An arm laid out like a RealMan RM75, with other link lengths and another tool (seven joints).
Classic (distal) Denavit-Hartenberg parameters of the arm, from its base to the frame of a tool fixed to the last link. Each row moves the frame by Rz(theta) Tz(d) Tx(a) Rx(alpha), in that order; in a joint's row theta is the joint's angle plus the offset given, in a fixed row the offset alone. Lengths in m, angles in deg.
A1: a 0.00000, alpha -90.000, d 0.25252, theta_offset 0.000
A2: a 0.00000, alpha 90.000, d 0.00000, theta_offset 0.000
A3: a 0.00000, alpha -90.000, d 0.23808, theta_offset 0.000
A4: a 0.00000, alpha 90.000, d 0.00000, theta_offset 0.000
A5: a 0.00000, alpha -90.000, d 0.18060, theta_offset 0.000
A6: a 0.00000, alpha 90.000, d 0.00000, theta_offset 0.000
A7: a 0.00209, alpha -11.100, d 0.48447, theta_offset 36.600
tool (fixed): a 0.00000, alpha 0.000, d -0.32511, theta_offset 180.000
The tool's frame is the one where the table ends.
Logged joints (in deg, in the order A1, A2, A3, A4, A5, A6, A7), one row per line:
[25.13, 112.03, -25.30, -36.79, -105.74, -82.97, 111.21]
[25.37, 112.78, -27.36, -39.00, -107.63, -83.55, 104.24]
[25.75, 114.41, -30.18, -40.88, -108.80, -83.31, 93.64]
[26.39, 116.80, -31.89, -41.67, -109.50, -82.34, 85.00]
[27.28, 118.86, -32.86, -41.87, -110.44, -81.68, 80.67]
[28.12, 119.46, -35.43, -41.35, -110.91, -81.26, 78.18]
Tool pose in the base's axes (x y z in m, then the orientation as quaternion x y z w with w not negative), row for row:
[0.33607, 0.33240, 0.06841, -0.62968, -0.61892, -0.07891, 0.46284]
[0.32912, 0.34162, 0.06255, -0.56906, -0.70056, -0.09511, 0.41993]
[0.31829, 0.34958, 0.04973, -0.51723, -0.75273, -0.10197, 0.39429]
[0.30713, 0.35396, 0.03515, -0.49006, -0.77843, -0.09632, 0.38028]
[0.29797, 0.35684, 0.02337, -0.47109, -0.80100, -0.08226, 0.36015]
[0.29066, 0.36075, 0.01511, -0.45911, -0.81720, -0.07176, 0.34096]
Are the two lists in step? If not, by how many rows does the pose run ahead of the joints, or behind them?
The pose runs 1 row ahead of the joints: the pose in row i belongs to the joints in row i + 1.
